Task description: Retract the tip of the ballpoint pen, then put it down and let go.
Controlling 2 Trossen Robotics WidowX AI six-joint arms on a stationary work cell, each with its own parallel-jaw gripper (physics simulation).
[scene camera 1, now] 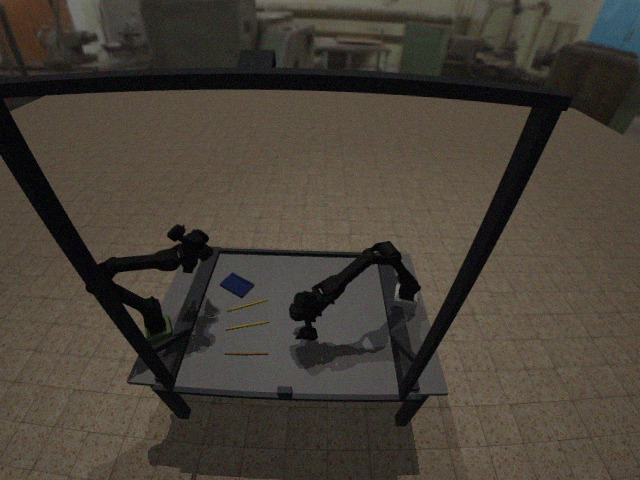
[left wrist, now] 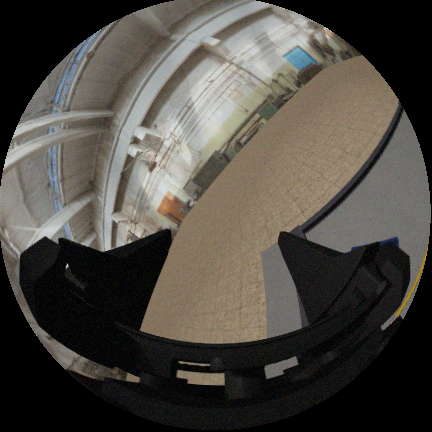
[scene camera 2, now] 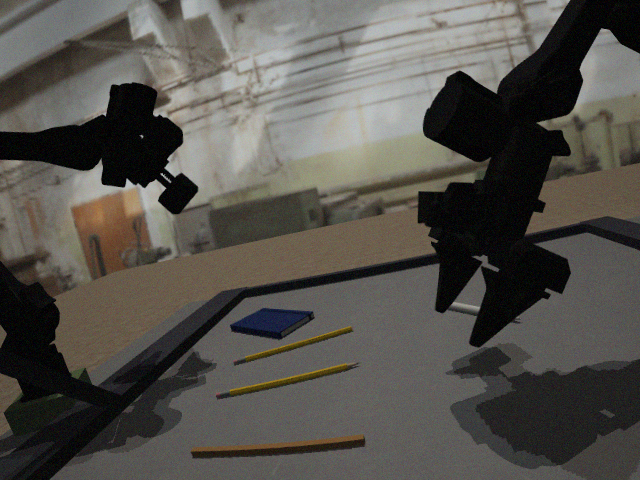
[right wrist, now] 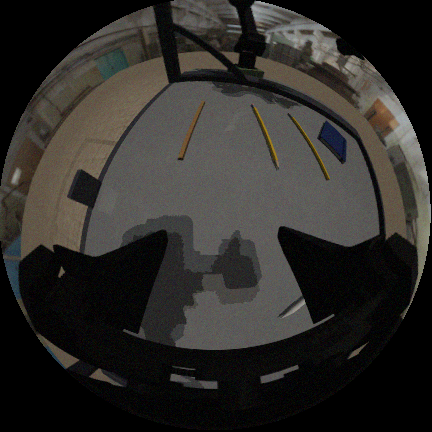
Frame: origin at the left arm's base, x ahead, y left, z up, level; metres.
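Seen in the pictures: left gripper, fingertip midpoint: (left wrist: 226, 236) (scene camera 2: 162, 174); right gripper, fingertip midpoint: (scene camera 1: 294, 328) (scene camera 2: 454, 327) (right wrist: 223, 234); left arm's base, link origin: (scene camera 1: 157, 327) (right wrist: 245, 66); right arm's base, link origin: (scene camera 1: 406, 294).
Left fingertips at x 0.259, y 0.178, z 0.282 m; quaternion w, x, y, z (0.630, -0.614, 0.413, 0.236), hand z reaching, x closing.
Offsets run from my left fingertips to a thing's top centre.
The ballpoint pen @(0.373 m ahead, 0.349 m right, 0.309 m down) (scene camera 2: 465, 308) (right wrist: 292, 307) is pale and slim and lies on the grey table. In scene camera 2 it is partly hidden behind my right gripper's fingers, and in the right wrist view one end shows beside the finger at the right. The state of its tip cannot be made out. My right gripper (scene camera 2: 458, 326) (right wrist: 223, 234) is open and empty, pointing down above the table near the pen. My left gripper (left wrist: 226, 236) is open and empty, raised over the table's left edge in scene camera 1, far from the pen.
Two yellow pencils @(0.125 m ahead, 0.218 m right, 0.315 m down) (scene camera 1: 248, 305) @(0.087 m ahead, 0.318 m right, 0.314 m down) (scene camera 2: 289, 380) and an orange stick @(0.036 m ahead, 0.440 m right, 0.315 m down) (scene camera 1: 247, 353) (scene camera 2: 279, 446) lie in the left half of the table in scene camera 1. A blue notebook @(0.121 m ahead, 0.081 m right, 0.310 m down) (scene camera 1: 237, 285) (scene camera 2: 272, 322) lies behind them. A dark frame post (scene camera 1: 496, 222) rises at the right.
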